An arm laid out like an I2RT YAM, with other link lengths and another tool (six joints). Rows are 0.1 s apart.
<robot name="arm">
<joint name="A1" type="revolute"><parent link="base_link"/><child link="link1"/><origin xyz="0 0 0.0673"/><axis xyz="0 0 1"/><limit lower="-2.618" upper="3.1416"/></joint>
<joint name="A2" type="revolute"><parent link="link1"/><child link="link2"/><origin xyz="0.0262 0.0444 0.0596"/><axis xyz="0 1 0"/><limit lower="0" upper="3.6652"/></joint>
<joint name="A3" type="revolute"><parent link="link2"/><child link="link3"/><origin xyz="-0.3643 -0.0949 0"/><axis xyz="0 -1 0"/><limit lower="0" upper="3.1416"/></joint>
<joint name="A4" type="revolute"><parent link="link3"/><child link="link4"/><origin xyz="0.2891 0.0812 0.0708"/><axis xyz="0 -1 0"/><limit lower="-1.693" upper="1.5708"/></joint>
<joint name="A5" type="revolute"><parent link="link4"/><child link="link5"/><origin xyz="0.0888 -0.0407 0.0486"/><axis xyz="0 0 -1"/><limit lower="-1.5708" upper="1.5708"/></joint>
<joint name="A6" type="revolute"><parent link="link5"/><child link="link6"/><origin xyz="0.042 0 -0.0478"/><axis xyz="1 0 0"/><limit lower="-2.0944" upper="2.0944"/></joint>
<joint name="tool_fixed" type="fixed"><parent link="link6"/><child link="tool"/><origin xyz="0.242 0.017 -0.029" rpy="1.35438 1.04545 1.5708"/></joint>
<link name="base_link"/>
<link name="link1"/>
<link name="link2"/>
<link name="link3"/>
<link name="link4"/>
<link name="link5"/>
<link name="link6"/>
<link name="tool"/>
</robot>
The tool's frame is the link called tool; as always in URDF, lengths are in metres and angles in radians.
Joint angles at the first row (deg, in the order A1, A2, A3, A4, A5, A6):
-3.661, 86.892, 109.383, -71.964, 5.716, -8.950
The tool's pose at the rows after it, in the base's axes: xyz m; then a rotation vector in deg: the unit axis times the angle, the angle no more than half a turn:
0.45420 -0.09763 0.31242 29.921 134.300 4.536
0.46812 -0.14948 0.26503 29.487 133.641 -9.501
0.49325 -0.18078 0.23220 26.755 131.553 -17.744
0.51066 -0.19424 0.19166 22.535 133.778 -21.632
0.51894 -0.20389 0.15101 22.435 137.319 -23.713
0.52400 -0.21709 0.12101 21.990 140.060 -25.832
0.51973 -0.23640 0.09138 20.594 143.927 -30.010
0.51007 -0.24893 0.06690 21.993 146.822 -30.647
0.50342 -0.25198 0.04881 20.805 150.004 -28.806
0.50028 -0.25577 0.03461 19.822 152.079 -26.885
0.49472 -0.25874 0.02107 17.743 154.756 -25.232
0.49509 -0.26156 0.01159 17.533 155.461 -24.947
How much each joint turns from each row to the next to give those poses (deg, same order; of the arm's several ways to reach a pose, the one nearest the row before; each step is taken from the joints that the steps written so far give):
0.000, -2.534, -12.675, 7.605, 8.611, -0.089
0.000, 0.764, -11.631, 12.548, 10.361, -3.540
-0.241, 2.163, -8.327, 13.508, 5.638, -4.655
-0.524, 3.825, -4.524, 8.217, 1.159, -4.983
-0.613, 5.137, -0.502, 2.230, 0.677, -0.788
-1.027, 4.153, 0.000, 1.946, 0.525, -1.552
-1.179, 4.130, -0.002, 1.202, 1.705, -2.819
-1.575, 2.558, 0.000, -0.284, -0.306, -0.154
-1.376, 1.289, -0.021, -0.591, -2.339, -1.747
-1.355, 1.093, -0.044, 0.175, -2.186, -1.683
-1.225, 1.006, -0.043, -0.263, -2.011, -2.449
-0.436, 1.137, 0.001, 0.699, -0.392, -0.523

